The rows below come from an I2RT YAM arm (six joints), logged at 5 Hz.
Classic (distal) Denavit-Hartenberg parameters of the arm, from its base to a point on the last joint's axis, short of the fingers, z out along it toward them. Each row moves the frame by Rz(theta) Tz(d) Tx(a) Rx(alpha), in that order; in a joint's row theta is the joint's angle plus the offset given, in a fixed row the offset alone. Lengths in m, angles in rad.
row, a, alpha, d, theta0
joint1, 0.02, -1.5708, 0.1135, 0
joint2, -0.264, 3.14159, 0, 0
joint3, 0.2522, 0, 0, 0.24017
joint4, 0.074, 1.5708, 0, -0.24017
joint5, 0, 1.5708, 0, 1.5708
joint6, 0, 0, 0.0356, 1.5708
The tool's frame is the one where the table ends.
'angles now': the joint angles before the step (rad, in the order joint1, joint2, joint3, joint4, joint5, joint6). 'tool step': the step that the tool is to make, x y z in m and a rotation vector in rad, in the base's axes. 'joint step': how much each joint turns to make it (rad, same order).
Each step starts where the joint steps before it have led.
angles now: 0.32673, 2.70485, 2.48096, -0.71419, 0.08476, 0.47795
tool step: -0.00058, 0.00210, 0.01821, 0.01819, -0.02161, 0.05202
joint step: 0.00139, -0.01690, 0.03219, -0.02053, -0.03872, -0.03428
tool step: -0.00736, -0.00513, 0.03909, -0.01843, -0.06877, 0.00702
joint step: -0.00287, -0.09968, -0.05293, 0.01440, 0.02413, -0.03288
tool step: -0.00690, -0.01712, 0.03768, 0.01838, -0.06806, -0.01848
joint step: -0.02536, -0.10785, -0.07195, 0.03503, -0.00223, -0.00737
